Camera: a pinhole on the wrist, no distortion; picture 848 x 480 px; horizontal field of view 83.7 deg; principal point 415.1 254.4 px. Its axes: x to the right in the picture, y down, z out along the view. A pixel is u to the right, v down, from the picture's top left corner.
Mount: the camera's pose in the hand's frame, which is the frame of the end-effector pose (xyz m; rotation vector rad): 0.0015 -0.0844 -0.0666 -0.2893 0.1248 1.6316
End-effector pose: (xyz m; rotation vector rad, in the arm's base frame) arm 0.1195 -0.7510 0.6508 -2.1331 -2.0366 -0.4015
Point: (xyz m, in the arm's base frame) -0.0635 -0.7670 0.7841
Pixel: behind the camera
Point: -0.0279 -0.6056 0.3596
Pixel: 149 155
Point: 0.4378 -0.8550 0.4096
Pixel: 787 376
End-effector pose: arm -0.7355 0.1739 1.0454 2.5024 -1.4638 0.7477
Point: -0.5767 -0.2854 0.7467
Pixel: outside the picture
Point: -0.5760 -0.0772 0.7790
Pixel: 396 64
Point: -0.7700 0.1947 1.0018
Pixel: 766 400
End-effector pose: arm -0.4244 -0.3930 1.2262 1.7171 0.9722 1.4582
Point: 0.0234 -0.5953 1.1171
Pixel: 422 358
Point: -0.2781 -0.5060 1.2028
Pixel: 565 374
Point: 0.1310 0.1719 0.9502
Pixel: outside the picture
